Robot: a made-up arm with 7 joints.
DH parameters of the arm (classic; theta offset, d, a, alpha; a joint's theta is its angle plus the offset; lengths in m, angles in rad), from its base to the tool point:
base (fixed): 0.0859 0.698 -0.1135 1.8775
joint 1: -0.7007 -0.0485 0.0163 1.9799
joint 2: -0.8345 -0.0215 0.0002 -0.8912
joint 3: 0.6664 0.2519 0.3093 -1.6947
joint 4: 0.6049 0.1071 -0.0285 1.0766
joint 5: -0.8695 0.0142 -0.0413 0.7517
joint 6: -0.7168 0 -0.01 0
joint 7: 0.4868 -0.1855 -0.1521 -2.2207
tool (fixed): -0.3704 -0.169 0 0
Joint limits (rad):
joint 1: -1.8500..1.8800
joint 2: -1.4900..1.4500
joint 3: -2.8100..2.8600
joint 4: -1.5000..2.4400
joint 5: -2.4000..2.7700
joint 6: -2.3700..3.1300
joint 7: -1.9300..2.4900
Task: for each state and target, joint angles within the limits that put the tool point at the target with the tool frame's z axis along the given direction. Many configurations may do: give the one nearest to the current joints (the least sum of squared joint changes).
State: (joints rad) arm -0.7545 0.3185 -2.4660 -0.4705 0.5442 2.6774 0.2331
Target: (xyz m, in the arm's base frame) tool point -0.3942 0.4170 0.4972 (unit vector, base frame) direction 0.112 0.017 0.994
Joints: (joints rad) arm -0.6284 0.4891 -2.1827 -0.7737 0.6671 3.0089 0.5638
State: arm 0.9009 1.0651 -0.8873 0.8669 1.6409 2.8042 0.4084
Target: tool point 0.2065 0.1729 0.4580 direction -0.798 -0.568 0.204
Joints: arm 0.2574 0.4070 -1.5014 0.7362 1.7013 2.7611 0.3930
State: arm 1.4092 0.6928 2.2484 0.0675 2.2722 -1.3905 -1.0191
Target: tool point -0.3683 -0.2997 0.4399 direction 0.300 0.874 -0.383
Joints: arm 0.4723 1.0048 1.8614 0.0141 2.4797 -0.5421 -0.1556
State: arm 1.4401 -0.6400 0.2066 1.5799 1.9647 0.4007 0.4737
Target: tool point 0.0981 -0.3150 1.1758 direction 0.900 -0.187 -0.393
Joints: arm 1.8800 -0.4500 1.1053 1.2705 2.2064 -0.3540 -0.2915
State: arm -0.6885 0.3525 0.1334 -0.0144 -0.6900 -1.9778 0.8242
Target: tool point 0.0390 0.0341 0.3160 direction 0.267 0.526 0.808
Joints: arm -0.8772 -0.2573 -0.3873 0.8199 -0.5357 -1.8249 1.0099
